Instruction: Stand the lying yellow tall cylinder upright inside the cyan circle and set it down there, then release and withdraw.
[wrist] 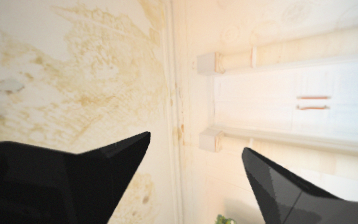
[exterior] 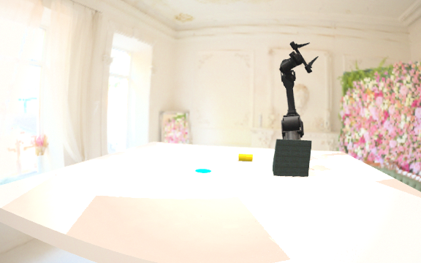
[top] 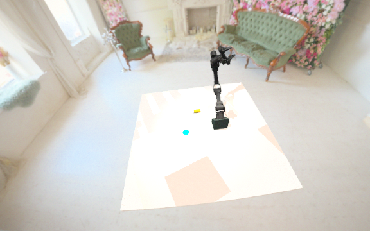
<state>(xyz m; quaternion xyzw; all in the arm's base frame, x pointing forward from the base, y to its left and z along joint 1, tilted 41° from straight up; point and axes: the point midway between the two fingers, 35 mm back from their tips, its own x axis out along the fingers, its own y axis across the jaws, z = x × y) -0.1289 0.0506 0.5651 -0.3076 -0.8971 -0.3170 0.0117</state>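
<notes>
The yellow tall cylinder lies 560 mm below my gripper tip, 350 mm ahead of it and 100 mm to the left of it. The rest, counted from my gripper tip: cyan circle: 580 mm below, 500 mm ahead, 350 mm to the left.
</notes>
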